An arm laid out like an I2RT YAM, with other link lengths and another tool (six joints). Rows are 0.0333 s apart.
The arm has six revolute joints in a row. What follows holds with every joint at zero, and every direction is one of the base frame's.
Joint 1 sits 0.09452 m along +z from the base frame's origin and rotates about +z.
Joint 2 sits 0.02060 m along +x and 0.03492 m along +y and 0.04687 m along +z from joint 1 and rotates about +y.
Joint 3 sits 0.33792 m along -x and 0.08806 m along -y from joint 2 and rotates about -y.
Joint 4 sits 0.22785 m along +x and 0.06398 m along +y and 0.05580 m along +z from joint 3 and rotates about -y.
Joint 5 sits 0.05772 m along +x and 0.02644 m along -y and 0.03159 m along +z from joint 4 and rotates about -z.
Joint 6 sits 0.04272 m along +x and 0.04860 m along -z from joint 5 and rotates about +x.
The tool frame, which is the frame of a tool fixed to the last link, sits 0.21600 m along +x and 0.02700 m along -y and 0.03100 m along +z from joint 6; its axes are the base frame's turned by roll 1.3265, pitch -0.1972 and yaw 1.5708 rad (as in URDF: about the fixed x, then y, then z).
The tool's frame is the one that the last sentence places.
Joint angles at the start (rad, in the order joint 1, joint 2, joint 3, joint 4, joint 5, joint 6):
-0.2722 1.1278 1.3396 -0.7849 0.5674 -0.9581
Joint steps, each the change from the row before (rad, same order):
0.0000 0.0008 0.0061 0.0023 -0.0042 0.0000
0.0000 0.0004 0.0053 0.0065 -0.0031 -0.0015
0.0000 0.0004 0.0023 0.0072 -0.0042 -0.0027
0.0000 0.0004 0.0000 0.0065 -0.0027 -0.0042
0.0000 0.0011 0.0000 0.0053 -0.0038 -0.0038
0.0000 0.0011 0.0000 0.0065 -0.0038 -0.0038
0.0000 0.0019 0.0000 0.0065 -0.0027 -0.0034
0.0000 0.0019 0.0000 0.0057 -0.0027 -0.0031
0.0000 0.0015 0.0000 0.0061 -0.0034 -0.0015
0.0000 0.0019 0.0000 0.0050 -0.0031 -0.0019
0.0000 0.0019 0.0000 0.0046 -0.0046 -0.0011
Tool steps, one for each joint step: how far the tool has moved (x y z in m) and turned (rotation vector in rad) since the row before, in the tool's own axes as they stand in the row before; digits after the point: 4 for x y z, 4 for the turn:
-0.0017 0.0027 -0.0003 -0.0075 -0.0023 0.0036
-0.0025 0.0032 -0.0003 -0.0091 -0.0054 0.0034
-0.0013 0.0028 0.0002 -0.0085 -0.0027 0.0015
-0.0006 0.0018 0.0004 -0.0056 -0.0014 -0.0014
0.0000 0.0017 0.0007 -0.0052 0.0006 -0.0015
-0.0002 0.0020 0.0007 -0.0060 -0.0003 -0.0011
-0.0003 0.0017 0.0010 -0.0047 -0.0006 -0.0012
-0.0001 0.0016 0.0009 -0.0042 -0.0001 -0.0012
-0.0002 0.0018 0.0008 -0.0052 -0.0006 0.0007
0.0001 0.0015 0.0009 -0.0041 0.0004 -0.0002
0.0004 0.0017 0.0010 -0.0049 0.0015 0.0006

